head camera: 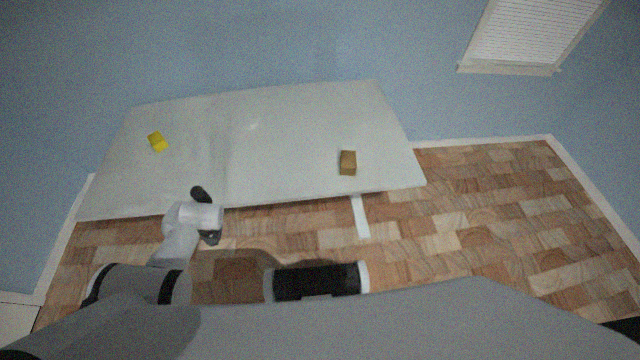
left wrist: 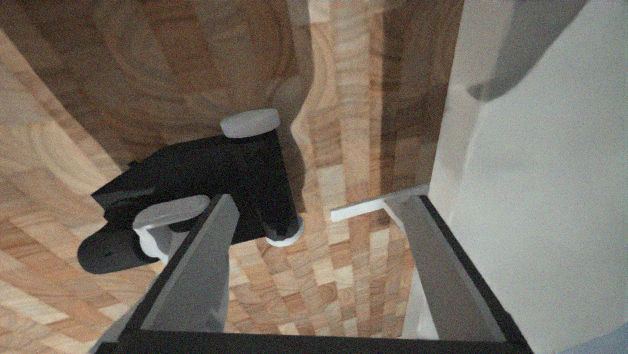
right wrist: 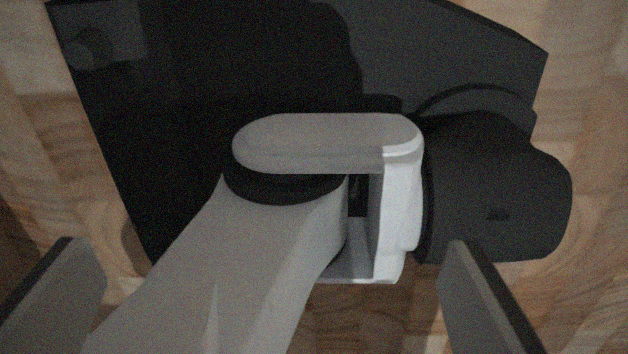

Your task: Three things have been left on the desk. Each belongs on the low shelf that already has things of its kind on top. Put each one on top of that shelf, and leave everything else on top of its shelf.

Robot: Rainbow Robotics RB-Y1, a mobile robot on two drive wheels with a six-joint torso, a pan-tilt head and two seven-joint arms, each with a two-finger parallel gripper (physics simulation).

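Where they show: left gripper, fingertip midpoint: [left wrist: 318, 204]; right gripper, fingertip midpoint: [right wrist: 269, 263]; robot's base, link origin: [head camera: 316, 284].
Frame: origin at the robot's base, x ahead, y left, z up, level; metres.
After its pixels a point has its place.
Note:
A yellow block [head camera: 158, 142] @(x 0.548, y 0.694, z 0.766 m) lies on the left part of the pale desk [head camera: 290, 115] @(x 0.697, y 0.062, z 0.721 m) [left wrist: 550, 175] @(x 0.289, y 0.315, z 0.721 m). A brown block [head camera: 348, 163] @(x 0.327, y -0.165, z 0.771 m) lies near the desk's right front. A small pale spot [head camera: 253, 126] @(x 0.623, y 0.240, z 0.734 m) shows near the desk's middle; I cannot tell if it is an object or a glint. My left gripper [left wrist: 318, 204] @(x 0.118, y 0.338, z 0.719 m) is open and empty, near the desk's front edge, with its right finger over the desk in view. My right gripper [right wrist: 269, 263] @(x -0.264, y -0.209, z 0.558 m) is open and empty, with robot parts and floor behind it. No low shelf can be made out for certain.
A white desk leg [head camera: 360, 216] [left wrist: 357, 208] stands under the desk's front right. The wooden floor [head camera: 480, 225] @(x 0.246, y -1.262, z 0.000 m) runs in front and to the right. A blue wall [head camera: 300, 40] @(x 1.026, y -0.016, z 0.959 m) is behind the desk. A pale flat-topped piece [head camera: 17, 322] @(x -0.224, y 1.973, z 0.113 m) shows at the lower left corner.

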